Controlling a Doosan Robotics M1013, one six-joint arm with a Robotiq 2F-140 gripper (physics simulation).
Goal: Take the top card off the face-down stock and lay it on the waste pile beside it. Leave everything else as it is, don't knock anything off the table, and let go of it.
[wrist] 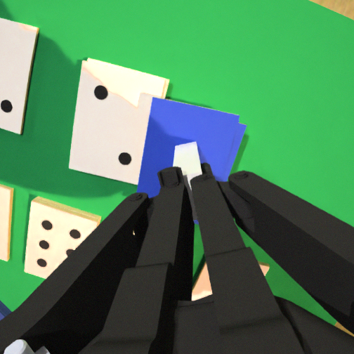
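Note:
The face-down stock [190, 117] shows a blue top near the middle of the wrist view. A second blue edge shows slightly offset along its right side. A pale strip runs along its left side, where it meets or overlaps the waste pile in this view. The face-up waste pile [107, 127] is just left of it, cream with two black dots, its cards slightly offset. My gripper [189, 160] is shut and empty, with its pale tip over the lower part of the blue card. Whether it touches the card cannot be told. The fingers hide the stock's lower edge.
Another two-dot card [15, 75] lies at the left edge. A card with several dots [60, 237] lies below the waste pile, beside a partly seen card [5, 222]. A card [202, 285] shows between the fingers. The green mat [295, 100] meets a wooden surface [342, 7] at top right.

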